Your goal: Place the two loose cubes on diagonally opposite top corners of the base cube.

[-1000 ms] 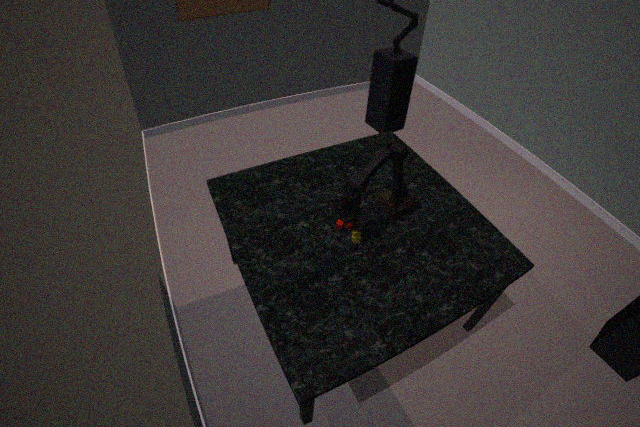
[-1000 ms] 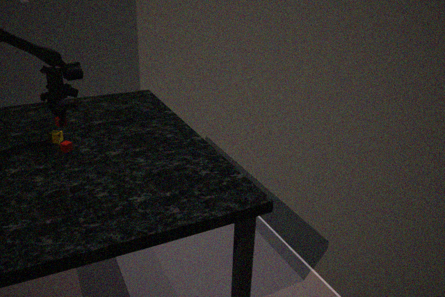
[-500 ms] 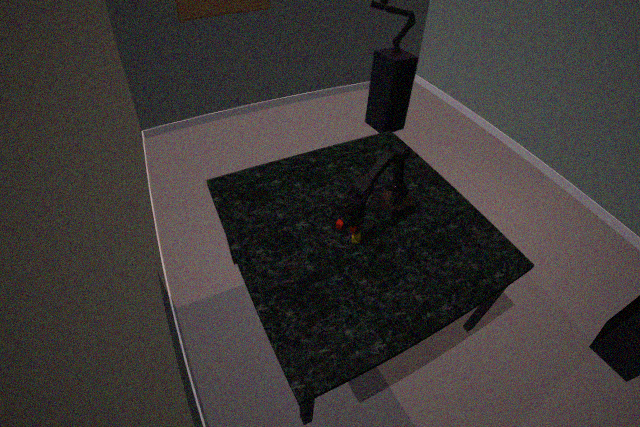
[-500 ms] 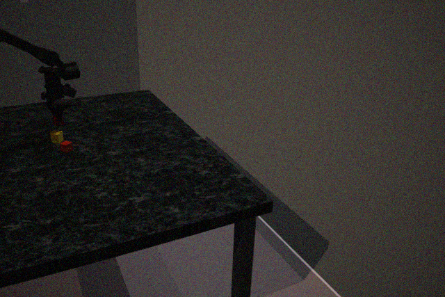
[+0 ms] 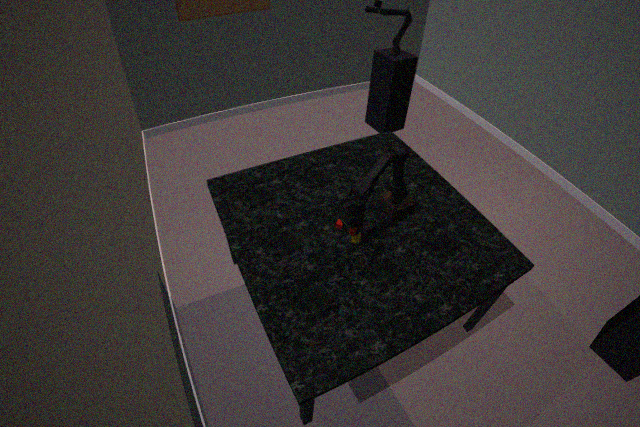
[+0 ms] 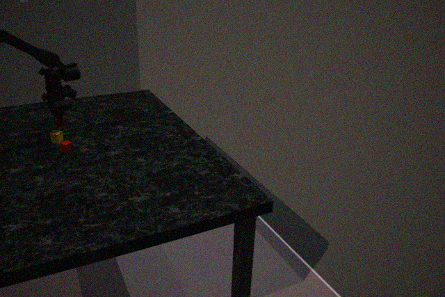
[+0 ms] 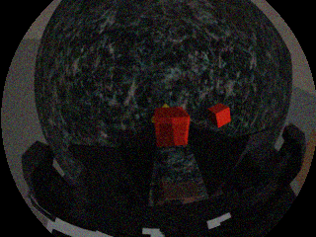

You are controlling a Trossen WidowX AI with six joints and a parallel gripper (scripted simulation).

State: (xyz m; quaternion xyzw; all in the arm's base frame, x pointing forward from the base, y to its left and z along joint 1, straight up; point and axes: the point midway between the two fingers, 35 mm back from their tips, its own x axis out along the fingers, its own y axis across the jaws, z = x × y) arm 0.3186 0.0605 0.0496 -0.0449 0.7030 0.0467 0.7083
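The yellow cube is 20 mm behind my gripper tip and 60 mm below it.
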